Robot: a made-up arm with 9 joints. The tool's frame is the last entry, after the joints. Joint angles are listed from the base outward. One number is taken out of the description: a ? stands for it. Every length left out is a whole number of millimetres.
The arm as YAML. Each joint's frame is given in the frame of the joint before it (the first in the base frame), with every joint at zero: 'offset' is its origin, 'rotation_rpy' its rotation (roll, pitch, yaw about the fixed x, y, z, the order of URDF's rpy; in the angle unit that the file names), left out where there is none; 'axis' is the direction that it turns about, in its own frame. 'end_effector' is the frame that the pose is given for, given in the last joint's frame.
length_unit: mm
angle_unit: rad
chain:
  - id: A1
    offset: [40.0, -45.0, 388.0]
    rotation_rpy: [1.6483, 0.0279, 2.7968]
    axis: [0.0, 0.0, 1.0]
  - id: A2
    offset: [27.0, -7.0, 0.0]
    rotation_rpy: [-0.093, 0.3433, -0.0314]
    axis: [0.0, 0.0, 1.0]
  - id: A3
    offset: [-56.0, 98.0, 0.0]
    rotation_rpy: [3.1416, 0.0, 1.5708]
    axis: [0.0, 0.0, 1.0]
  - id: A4
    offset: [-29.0, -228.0, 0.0]
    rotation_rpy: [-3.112, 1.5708, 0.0]
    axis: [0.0, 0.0, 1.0]
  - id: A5
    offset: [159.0, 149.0, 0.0]
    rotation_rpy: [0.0, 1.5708, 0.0]
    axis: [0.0, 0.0, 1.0]
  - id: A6
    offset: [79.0, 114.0, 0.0]
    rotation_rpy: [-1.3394, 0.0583, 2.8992]
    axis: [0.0, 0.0, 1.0]
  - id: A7
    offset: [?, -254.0, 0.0]
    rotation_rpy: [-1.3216, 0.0, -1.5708]
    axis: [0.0, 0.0, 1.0]
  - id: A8
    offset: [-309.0, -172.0, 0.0]
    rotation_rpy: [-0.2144, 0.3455, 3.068]
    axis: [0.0, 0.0, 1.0]
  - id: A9
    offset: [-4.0, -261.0, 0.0]
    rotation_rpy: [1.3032, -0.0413, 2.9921]
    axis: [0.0, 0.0, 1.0]
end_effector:
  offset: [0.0, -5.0, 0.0]
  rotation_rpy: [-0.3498, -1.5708, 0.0]
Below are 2 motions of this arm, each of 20 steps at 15 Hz.
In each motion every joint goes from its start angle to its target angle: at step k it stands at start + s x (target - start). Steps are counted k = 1, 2, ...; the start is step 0. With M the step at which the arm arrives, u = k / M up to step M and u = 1 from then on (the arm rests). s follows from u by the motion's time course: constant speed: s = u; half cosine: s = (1 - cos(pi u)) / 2; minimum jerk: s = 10 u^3 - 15 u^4 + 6 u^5.
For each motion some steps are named. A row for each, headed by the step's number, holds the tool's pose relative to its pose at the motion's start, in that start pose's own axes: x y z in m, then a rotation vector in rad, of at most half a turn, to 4 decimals.
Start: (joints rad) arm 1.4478 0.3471 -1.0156 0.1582 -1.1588 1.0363 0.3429 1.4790 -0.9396
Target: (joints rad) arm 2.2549 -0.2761 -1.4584 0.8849 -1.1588 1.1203 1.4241 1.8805 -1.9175
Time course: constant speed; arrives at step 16
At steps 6, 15, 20:
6: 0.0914 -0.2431 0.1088 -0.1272 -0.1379 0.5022
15: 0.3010 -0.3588 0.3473 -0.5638 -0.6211 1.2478
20: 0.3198 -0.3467 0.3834 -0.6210 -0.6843 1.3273

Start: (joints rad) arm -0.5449 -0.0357 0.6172 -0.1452 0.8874 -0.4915 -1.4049 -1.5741 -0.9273
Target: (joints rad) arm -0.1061 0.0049 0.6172 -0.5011 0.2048 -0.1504 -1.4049 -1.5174 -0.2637
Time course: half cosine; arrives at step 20
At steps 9, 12, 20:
9: 0.0493 0.0531 0.0455 0.1641 0.0307 -0.1210
12: 0.0725 0.0675 0.0684 0.2824 0.0405 -0.1958
20: 0.1003 0.0696 0.0982 0.4964 0.0477 -0.3087

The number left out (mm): 459.0
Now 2 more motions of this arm.
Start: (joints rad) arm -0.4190 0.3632 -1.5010 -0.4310 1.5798 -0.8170 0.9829 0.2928 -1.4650
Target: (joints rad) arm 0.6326 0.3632 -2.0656 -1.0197 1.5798 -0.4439 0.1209 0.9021 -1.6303
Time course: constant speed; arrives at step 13
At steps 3, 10, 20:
3: -0.1276 -0.1283 0.0309 0.4433 -0.1171 -0.0078
10: -0.3883 -0.3203 -0.1021 1.4280 -0.1854 -0.3750
20: -0.4890 -0.3303 -0.1378 1.7797 -0.0684 -0.6573

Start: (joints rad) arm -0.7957 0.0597 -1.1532 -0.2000 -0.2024 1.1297 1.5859 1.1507 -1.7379
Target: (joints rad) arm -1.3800 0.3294 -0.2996 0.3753 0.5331 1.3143 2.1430 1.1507 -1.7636
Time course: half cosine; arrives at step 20
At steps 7, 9, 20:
7: 0.0841 0.0763 -0.0495 0.1225 -0.1784 0.3289
9: 0.1179 0.1263 -0.0760 0.2087 -0.2672 0.4904
20: 0.1538 0.3297 -0.1743 0.6333 -0.5209 0.9699

